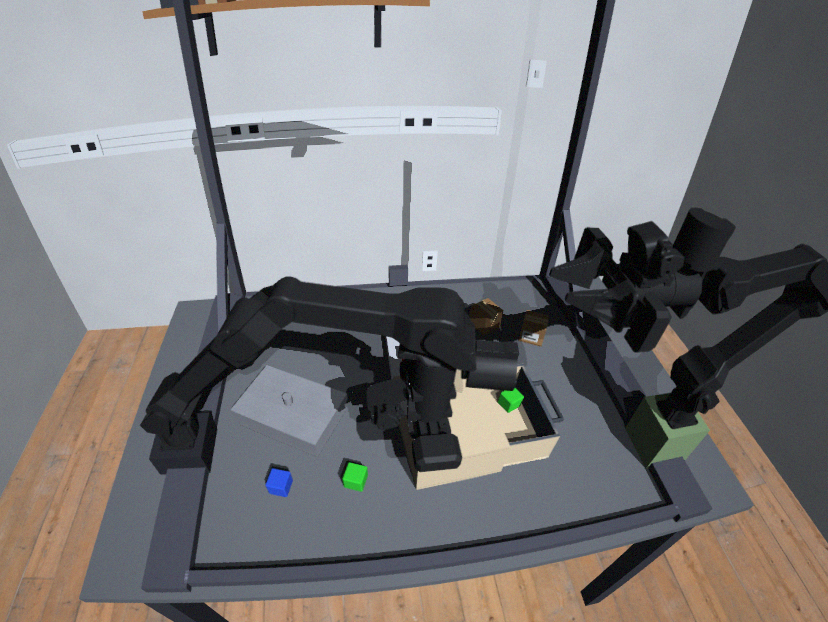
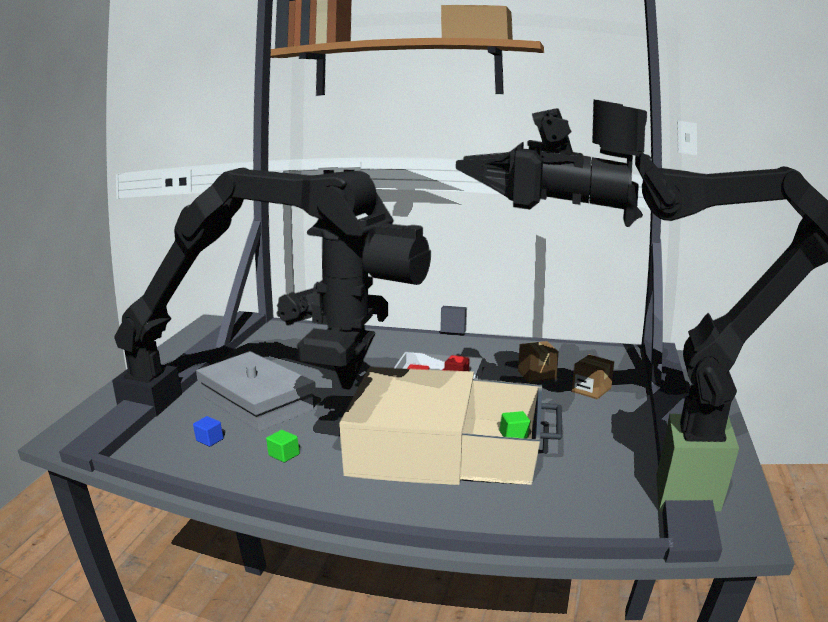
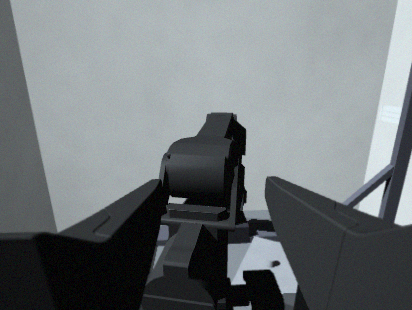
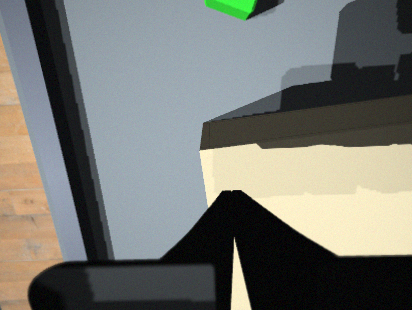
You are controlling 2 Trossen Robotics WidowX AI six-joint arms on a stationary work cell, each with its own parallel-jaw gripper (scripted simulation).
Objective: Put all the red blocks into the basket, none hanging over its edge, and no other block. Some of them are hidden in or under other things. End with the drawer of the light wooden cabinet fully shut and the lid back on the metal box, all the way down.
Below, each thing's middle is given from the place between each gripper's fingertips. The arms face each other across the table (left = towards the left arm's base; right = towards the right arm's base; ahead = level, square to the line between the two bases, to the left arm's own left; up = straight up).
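Scene:
From my right hand: light wooden cabinet (image 2: 406,425), 9 cm to the left, 11 cm behind, 13 cm below; drawer (image 2: 495,458), 18 cm to the left, 12 cm behind, 13 cm below; grey lid (image 1: 304,415), 25 cm to the right, 14 cm behind, 12 cm below; white basket (image 2: 435,362), 1 cm to the left, 33 cm behind, 16 cm below.
From my left hand: drawer, 10 cm behind, 40 cm below; light wooden cabinet, 8 cm to the right, 9 cm behind, 39 cm below; white basket, 17 cm to the right, 31 cm behind, 42 cm below; grey lid, 43 cm to the right, 12 cm behind, 38 cm below.

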